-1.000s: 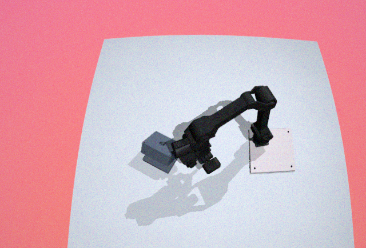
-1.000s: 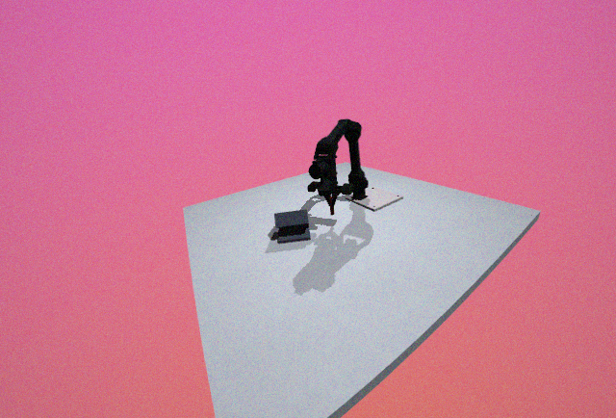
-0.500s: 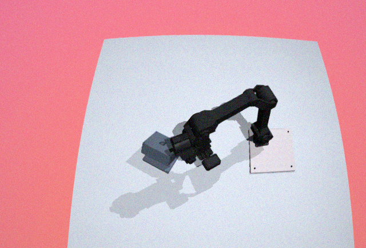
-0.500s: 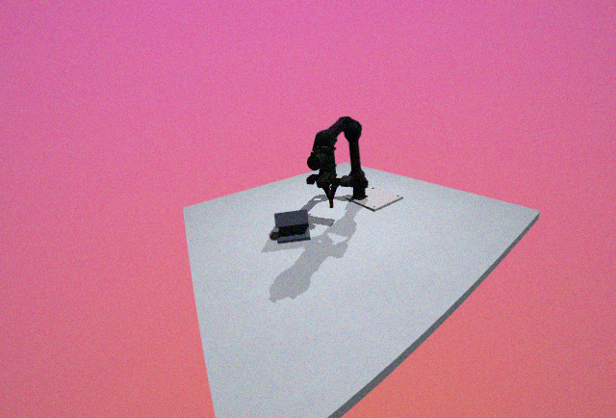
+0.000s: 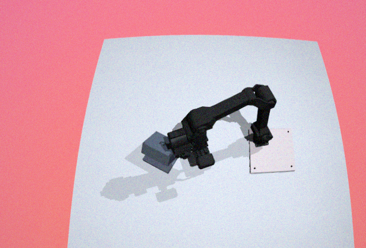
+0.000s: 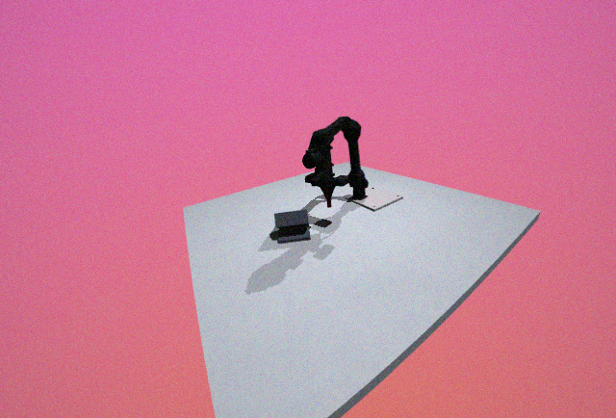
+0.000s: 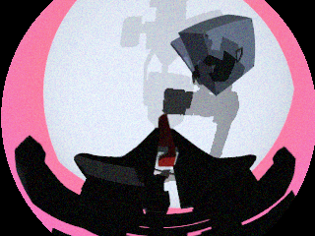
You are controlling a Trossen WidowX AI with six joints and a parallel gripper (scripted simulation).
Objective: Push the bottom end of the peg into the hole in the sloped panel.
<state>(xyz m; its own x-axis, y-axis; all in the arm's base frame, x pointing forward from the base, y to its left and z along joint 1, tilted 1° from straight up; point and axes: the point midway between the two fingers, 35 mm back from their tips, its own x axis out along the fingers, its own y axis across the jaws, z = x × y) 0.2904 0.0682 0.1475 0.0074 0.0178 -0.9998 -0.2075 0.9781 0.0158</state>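
Now: the sloped panel 15 cm ahead of my gripper tip, 7 cm to the right of it and 6 cm below it. The rest, counted from my gripper tip: peg: 2 cm above.
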